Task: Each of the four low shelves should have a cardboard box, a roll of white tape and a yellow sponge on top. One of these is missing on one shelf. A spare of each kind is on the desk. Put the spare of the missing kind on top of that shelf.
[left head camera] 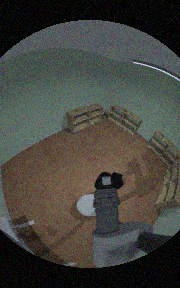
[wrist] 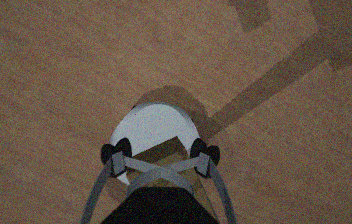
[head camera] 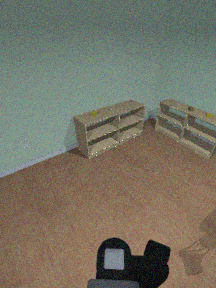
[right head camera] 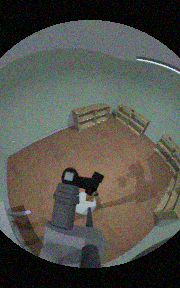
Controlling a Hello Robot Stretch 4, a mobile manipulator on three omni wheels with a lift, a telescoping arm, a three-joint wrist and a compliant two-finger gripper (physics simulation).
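Seen in the pictures: gripper, fingertip midpoint: (wrist: 161, 150); robot's base, origin of the base link: (left head camera: 88, 204) (wrist: 157, 141) (right head camera: 83, 202).
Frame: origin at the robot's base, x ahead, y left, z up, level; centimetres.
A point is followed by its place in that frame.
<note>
My gripper (wrist: 161, 150) {x 15.7, y -8.6, z 83.8 cm} is shut on a brown cardboard box (wrist: 167, 149) {x 16.4, y -9.5, z 87.3 cm}, held above the floor; its fingers are hidden in the head view. A low wooden shelf (head camera: 81, 138) {x 197.5, y 54.0, z 27.8 cm} (left head camera: 70, 123) {x 193.3, y 50.4, z 27.6 cm} (right head camera: 76, 120) {x 190.8, y 48.3, z 32.6 cm} stands against the far wall, a yellow sponge (head camera: 94, 114) {x 212.7, y 33.6, z 61.1 cm} near its left end; a faint pale spot beside it is too small to identify. A second low shelf (head camera: 175, 105) {x 266.4, y -106.5, z 58.3 cm} carries a small brownish thing (head camera: 190, 108) {x 245.0, y -125.4, z 62.2 cm} and a yellow sponge (head camera: 209, 115) {x 220.9, y -148.2, z 61.5 cm}. Two more low shelves stand along the right in both side head views; their tops are too blurred to read.
The white round base (left head camera: 86, 205) {x -0.9, y 4.3, z 18.7 cm} (wrist: 152, 125) {x 11.0, y -2.9, z 18.7 cm} is below the gripper. The first two shelves stand near the room corner, with a narrow gap between them. Brown floor (head camera: 75, 200) {x 108.7, y 47.8, z -2.7 cm} lies before them, crossed by the robot's shadow at right. A pale bar shows at the lower left of both side head views.
</note>
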